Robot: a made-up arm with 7 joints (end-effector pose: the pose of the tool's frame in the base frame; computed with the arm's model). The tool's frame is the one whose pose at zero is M.
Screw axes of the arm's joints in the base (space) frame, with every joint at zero. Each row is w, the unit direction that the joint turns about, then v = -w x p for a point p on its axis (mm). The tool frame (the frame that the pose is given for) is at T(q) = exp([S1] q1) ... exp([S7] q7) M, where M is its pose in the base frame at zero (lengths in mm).
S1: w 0 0 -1 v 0.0 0.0 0.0
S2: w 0 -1 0 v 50.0 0.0 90.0
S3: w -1 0 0 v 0.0 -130.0 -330.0
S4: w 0 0 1 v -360.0 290.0 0.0
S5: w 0 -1 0 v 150.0 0.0 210.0
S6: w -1 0 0 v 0.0 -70.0 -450.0
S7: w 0 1 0 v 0.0 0.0 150.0
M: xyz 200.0 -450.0 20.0 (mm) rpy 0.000 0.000 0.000 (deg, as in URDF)
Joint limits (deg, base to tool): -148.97..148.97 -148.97..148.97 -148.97..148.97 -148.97..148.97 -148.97..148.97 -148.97..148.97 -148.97..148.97
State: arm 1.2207 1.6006 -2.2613 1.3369 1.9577 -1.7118 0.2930
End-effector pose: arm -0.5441 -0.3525 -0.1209 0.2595 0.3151 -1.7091
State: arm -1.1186 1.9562 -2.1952 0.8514 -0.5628 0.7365 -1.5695
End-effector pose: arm 0.0051 -0.4840 0.0044 -1.6240 0.7282 -0.1360
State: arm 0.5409 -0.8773 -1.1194 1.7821 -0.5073 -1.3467 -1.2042
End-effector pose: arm 0.0060 0.0188 0.3831 2.2976 -0.1716 -0.4585
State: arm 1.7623 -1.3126 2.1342 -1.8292 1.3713 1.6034 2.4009
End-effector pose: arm 0.0818 0.1335 0.5088 1.0794 0.8648 2.8018
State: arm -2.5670 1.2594 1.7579 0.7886 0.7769 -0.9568 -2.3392
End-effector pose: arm 0.0446 0.2203 0.1016 -2.1549 0.5229 -0.5076
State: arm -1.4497 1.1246 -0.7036 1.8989 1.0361 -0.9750 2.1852
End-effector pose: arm 0.1528 -0.6906 -0.0451 1.3239 1.6883 -1.3896
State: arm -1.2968 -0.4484 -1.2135 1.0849 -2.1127 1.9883 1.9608
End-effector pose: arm 0.0804 -0.3008 -0.1317 -2.2613 -1.3351 0.8930
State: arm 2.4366 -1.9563 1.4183 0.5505 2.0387 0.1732 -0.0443
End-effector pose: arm -0.0930 -0.1982 0.0848 0.4794 -0.7466 -1.2335
